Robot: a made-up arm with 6 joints.
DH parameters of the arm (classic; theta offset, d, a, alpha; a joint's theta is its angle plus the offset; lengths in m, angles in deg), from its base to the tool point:
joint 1: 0 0.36 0.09 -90
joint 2: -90 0 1.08 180
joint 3: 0 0 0.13 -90
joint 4: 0 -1.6 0 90
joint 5: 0 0 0 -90
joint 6: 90 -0.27 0 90
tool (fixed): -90 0 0 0
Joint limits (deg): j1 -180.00..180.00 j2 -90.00..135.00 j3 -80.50..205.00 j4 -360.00..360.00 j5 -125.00..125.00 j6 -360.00..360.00
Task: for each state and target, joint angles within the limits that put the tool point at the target. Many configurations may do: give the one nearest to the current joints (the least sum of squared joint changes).
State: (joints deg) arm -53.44 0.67 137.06 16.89 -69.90 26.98
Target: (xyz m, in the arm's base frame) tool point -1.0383 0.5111 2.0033
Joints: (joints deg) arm -31.55 15.01 177.54 23.68 -83.21 26.98
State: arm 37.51 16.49 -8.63 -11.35 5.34 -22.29
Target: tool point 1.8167 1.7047 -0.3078
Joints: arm 43.34 61.40 17.12 -11.13 7.84 -22.29
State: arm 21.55 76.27 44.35 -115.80 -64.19 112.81
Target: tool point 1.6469 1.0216 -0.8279
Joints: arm 24.54 73.81 4.62 -108.99 -74.00 112.81
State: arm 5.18 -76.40 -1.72 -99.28 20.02 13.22
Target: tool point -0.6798 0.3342 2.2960
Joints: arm -29.23 -85.79 -6.64 -99.74 8.73 13.22
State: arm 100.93 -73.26 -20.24 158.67 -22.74 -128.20
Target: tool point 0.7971 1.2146 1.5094
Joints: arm 58.35 -27.10 -28.16 155.89 -21.95 -128.20
